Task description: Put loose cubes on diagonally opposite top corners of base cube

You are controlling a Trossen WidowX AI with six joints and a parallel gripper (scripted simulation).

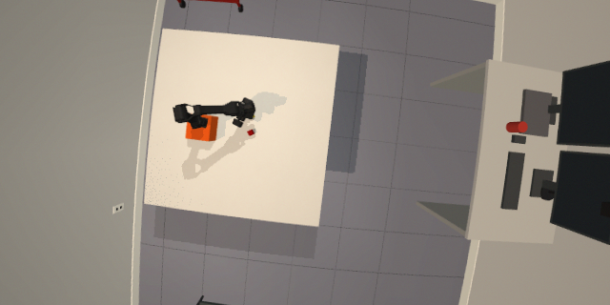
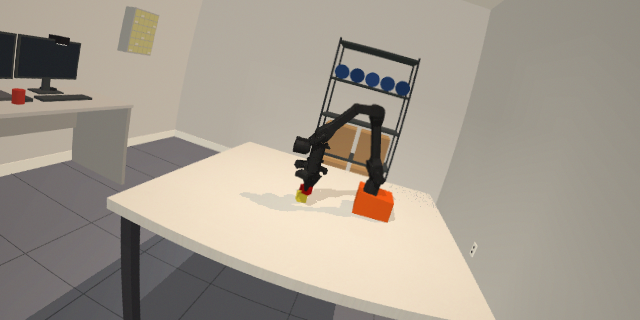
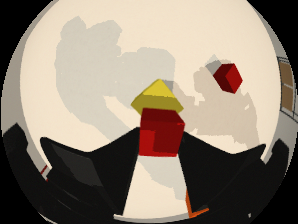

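Right now my gripper tip is 20 mm short of the yellow base cube and 40 mm above it. Round my gripper tip: red cube 50 mm ahead, 120 mm to the right, 40 mm below.
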